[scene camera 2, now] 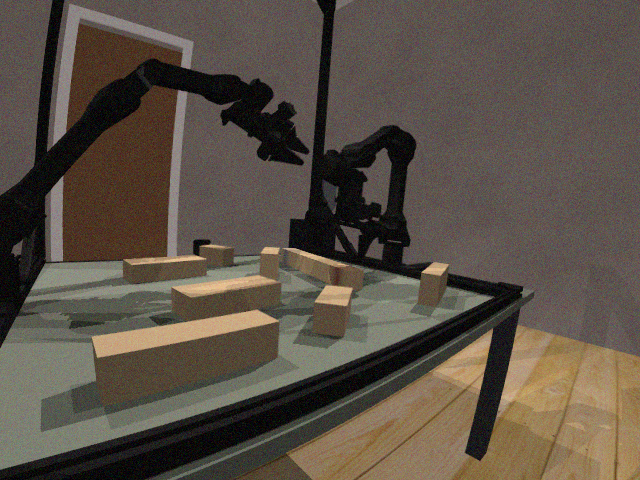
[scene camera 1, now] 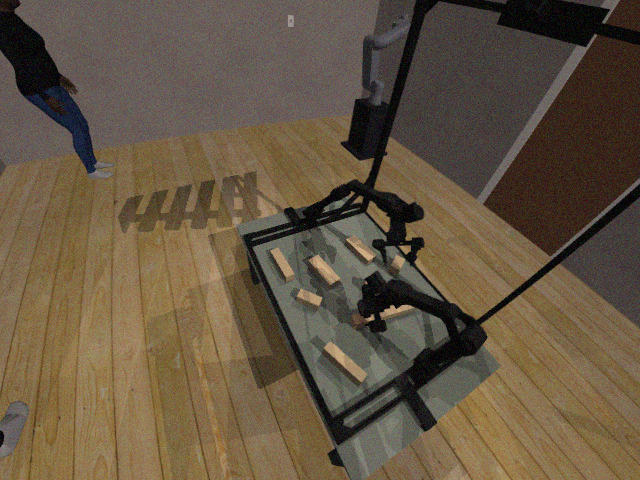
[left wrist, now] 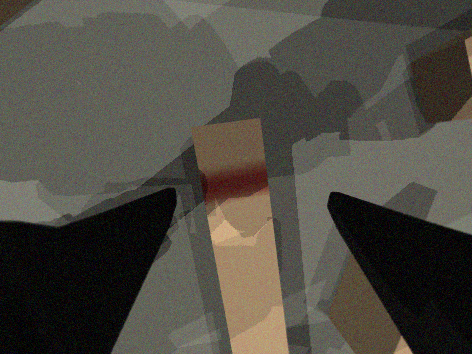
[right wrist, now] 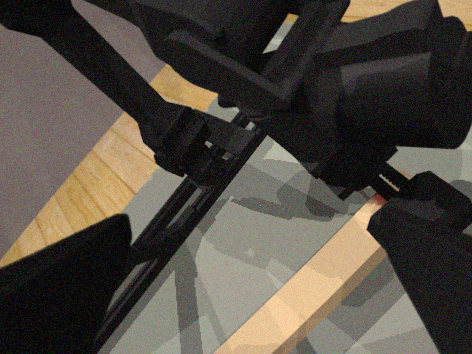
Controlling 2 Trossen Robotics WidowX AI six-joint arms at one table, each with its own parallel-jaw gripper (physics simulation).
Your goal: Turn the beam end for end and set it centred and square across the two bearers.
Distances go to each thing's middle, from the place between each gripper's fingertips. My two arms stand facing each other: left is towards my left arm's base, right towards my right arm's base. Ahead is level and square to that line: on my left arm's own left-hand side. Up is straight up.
Now: left hand 13 cm past the beam (scene camera 2: 334, 273), 3 cm to the right of it and 4 cm above it.
I see my right gripper 10 mm past the beam, 60 mm to the right of it and 270 mm above it.
